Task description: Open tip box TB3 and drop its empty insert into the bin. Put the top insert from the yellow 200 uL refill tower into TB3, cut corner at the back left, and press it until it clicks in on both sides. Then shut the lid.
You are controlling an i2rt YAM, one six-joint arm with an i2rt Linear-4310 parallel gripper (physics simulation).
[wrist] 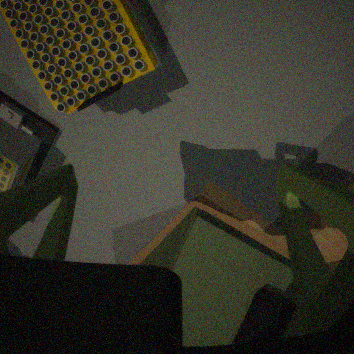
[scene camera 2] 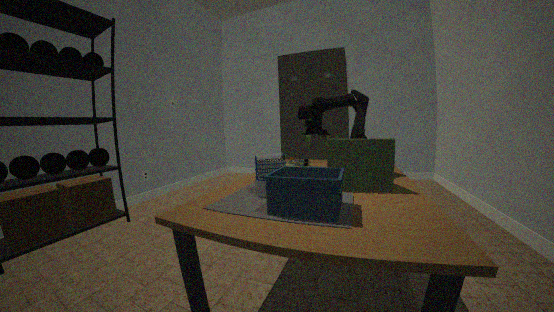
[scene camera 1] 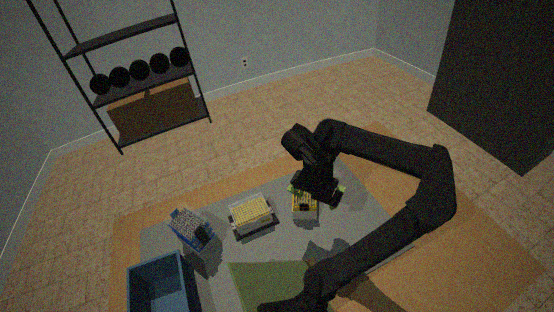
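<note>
My gripper (scene camera 1: 317,193) (scene camera 2: 315,134) (wrist: 176,174) is open and empty, its green fingers wide apart, above the grey mat near the yellow rack. The yellow rack (scene camera 1: 304,201) (wrist: 82,47), full of ringed tips, has a dark tab at its front edge; I take it as the refill tower's top insert. To its left in scene camera 1, a pale box with a yellow grid insert (scene camera 1: 251,211) (wrist: 6,172) sits on a dark base; it looks like the tip box, but its label is unreadable and its lid state unclear. The blue bin (scene camera 1: 159,285) (scene camera 2: 305,195) stands front left.
A blue rack of tips (scene camera 1: 192,229) (scene camera 2: 269,167) stands between the bin and the pale box. A tall green block (scene camera 1: 267,282) (scene camera 2: 362,165) (wrist: 225,265) stands beside the arm's base. The grey mat (scene camera 1: 212,205) (scene camera 2: 235,205) lies under the boxes. Shelving stands behind the table.
</note>
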